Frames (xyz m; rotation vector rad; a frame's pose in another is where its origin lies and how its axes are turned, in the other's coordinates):
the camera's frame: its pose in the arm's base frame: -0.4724 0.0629 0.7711 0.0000 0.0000 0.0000
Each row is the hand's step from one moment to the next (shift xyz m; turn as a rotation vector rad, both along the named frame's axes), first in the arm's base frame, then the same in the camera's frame.
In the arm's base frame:
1: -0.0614 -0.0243 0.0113 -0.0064 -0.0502 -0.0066
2: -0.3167 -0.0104 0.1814 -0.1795 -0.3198 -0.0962
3: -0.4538 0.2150 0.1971 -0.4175 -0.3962 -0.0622
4: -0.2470 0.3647 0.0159 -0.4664 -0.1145 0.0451
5: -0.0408 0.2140 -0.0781 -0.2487 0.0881 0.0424
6: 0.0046 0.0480 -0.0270 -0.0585 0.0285 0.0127
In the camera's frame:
1: -0.0614 -0.0243 0.0113 -0.0064 -0.0502 -0.0066
2: -0.3167 -0.0104 0.1814 -0.1795 -0.3198 -0.0962
3: -0.4538 0.2150 0.1971 -0.4175 -0.3962 -0.0622
4: -0.2470 0.3647 0.0159 -0.4664 -0.1145 0.0451
5: -0.0408 0.2140 -0.0781 -0.2487 0.0881 0.0424
6: 0.0046 0.0480 -0.0270 -0.0585 0.0285 0.0127

